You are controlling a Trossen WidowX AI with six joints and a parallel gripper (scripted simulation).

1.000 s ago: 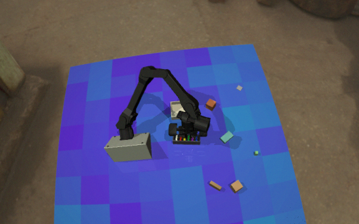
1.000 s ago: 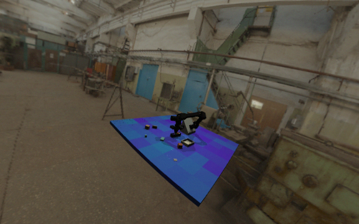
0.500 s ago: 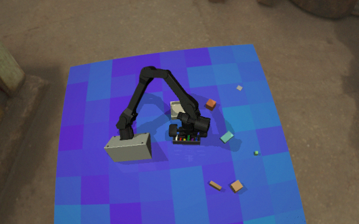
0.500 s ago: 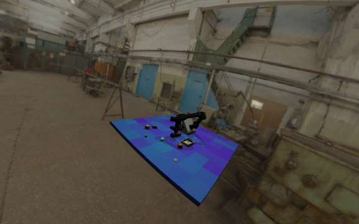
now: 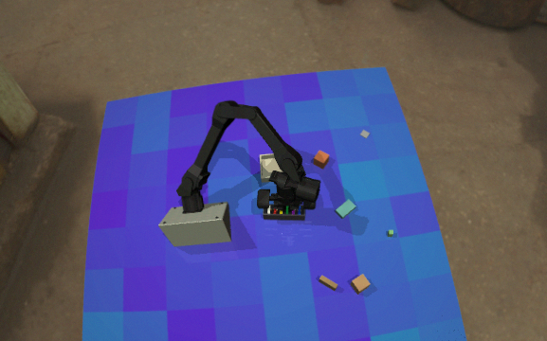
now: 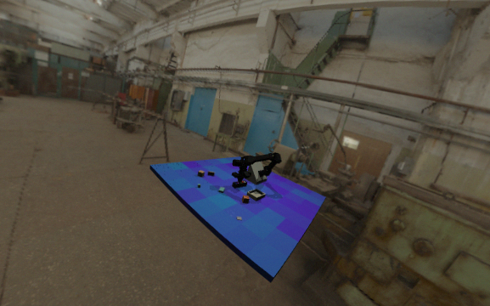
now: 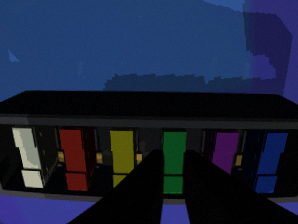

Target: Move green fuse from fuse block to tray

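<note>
My gripper tip is 2 cm short of the purple fuse and 1 cm above it. The rest, counted from my gripper tip: blue fuse (4 cm ahead, 1 cm to the right, 1 cm below); then green fuse (1 cm below); then yellow fuse (2 cm behind, 1 cm below).
</note>
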